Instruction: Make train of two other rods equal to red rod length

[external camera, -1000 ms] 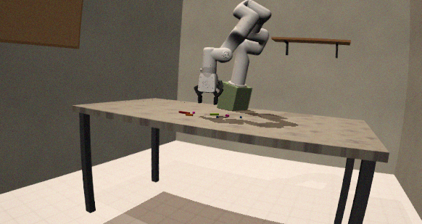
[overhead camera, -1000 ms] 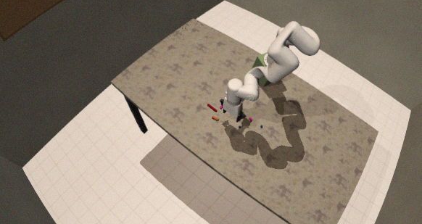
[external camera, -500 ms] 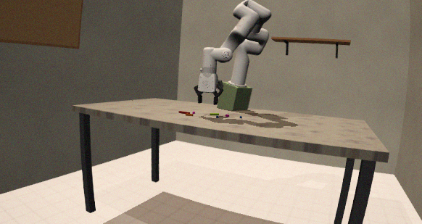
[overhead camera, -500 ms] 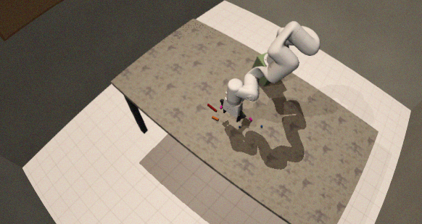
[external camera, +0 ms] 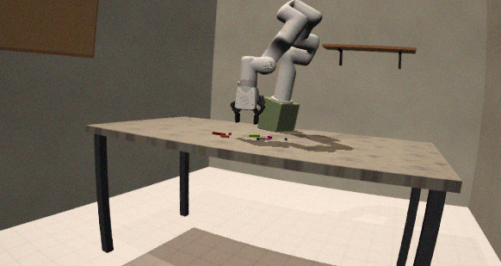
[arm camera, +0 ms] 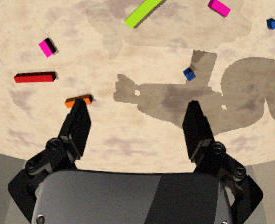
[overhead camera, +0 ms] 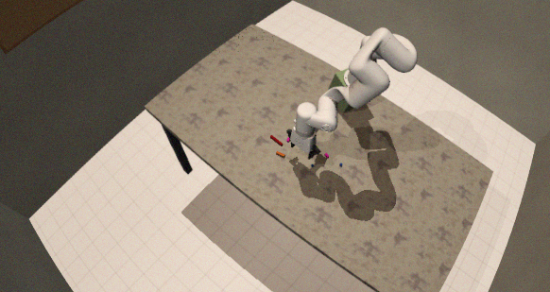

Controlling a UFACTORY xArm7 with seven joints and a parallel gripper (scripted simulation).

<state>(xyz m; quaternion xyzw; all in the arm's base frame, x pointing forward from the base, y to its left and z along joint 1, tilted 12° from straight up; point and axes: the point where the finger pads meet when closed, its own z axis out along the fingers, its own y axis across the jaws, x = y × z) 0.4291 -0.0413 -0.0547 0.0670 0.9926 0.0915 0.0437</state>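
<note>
My hand is 14 cm to the left of the red rod, 7 cm above it and 2 cm past it. Round my hand: orange rod 9 cm to the right, 7 cm below, 3 cm ahead; lime rod 7 cm below, 7 cm behind, 2 cm to the left.
</note>
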